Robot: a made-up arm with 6 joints. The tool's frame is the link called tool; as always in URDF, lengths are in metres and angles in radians. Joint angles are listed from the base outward.
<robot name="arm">
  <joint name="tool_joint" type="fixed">
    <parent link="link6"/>
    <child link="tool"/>
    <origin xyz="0 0 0" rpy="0 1.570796 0"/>
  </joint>
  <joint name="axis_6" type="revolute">
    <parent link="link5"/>
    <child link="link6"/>
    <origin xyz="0 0 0.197" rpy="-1.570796 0 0"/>
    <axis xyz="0 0 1"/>
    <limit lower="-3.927" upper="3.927"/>
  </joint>
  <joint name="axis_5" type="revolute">
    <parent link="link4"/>
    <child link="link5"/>
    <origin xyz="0 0 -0.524" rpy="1.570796 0 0"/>
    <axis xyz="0 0 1"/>
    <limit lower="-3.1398" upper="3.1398"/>
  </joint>
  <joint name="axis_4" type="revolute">
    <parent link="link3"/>
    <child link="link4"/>
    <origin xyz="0 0 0" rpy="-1.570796 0 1.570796"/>
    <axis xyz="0 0 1"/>
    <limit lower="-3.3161" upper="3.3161"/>
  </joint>
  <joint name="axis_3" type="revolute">
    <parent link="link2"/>
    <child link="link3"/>
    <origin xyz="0 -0.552 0" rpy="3.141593 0 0"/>
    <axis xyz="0 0 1"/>
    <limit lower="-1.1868" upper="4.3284"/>
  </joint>
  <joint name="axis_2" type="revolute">
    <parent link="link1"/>
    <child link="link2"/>
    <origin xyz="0 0 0" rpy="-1.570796 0 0"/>
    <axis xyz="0 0 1"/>
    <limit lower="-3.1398" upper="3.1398"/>
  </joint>
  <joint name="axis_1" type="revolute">
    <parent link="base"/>
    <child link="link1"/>
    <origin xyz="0 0 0.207"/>
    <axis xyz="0 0 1"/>
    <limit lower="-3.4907" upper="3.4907"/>
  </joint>
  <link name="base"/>
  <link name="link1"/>
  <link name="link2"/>
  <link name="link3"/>
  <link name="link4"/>
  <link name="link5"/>
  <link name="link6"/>
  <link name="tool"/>
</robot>
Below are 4 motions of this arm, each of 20 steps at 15 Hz.
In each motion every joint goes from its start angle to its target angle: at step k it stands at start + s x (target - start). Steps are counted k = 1, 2, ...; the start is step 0. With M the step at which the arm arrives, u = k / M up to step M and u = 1 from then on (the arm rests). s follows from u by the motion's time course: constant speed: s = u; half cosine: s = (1 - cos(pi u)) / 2; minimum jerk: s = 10 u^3 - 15 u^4 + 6 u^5.
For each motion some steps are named. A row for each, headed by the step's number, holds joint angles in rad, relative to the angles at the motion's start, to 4 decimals.
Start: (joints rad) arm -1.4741 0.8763 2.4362 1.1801 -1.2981 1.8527
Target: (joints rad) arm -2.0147 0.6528 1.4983 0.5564 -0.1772 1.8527
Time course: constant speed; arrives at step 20
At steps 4, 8, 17, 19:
4: -0.1081 -0.0447 -0.1876 -0.1247 0.2242 0.0000
8: -0.2162 -0.0894 -0.3752 -0.2495 0.4484 0.0000
17: -0.4595 -0.1900 -0.7972 -0.5301 0.9528 0.0000
19: -0.5136 -0.2123 -0.8910 -0.5925 1.0649 0.0000

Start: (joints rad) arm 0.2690 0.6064 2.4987 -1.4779 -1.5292 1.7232
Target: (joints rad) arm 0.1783 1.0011 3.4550 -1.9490 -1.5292 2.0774
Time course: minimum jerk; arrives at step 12
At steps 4, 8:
4: -0.0190 0.0828 0.2007 -0.0989 0.0000 0.0743
8: -0.0717 0.3119 0.7556 -0.3722 0.0000 0.2799

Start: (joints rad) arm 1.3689 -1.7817 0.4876 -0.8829 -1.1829 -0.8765
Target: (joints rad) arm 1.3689 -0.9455 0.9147 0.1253 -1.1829 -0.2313
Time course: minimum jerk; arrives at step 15
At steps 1, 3, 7, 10, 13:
1: 0.0000 0.0022 0.0011 0.0027 0.0000 0.0017
3: 0.0000 0.0484 0.0247 0.0584 0.0000 0.0374
7: 0.0000 0.3660 0.1869 0.4413 0.0000 0.2824
10: 0.0000 0.6607 0.3375 0.7966 0.0000 0.5098
13: 0.0000 0.8201 0.4189 0.9888 0.0000 0.6328

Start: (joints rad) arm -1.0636 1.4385 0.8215 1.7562 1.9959 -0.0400
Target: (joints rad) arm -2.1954 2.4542 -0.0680 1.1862 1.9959 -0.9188
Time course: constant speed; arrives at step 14
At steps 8, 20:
8: -0.6467 0.5804 -0.5083 -0.3257 0.0000 -0.5022
20: -1.1318 1.0157 -0.8895 -0.5700 0.0000 -0.8788

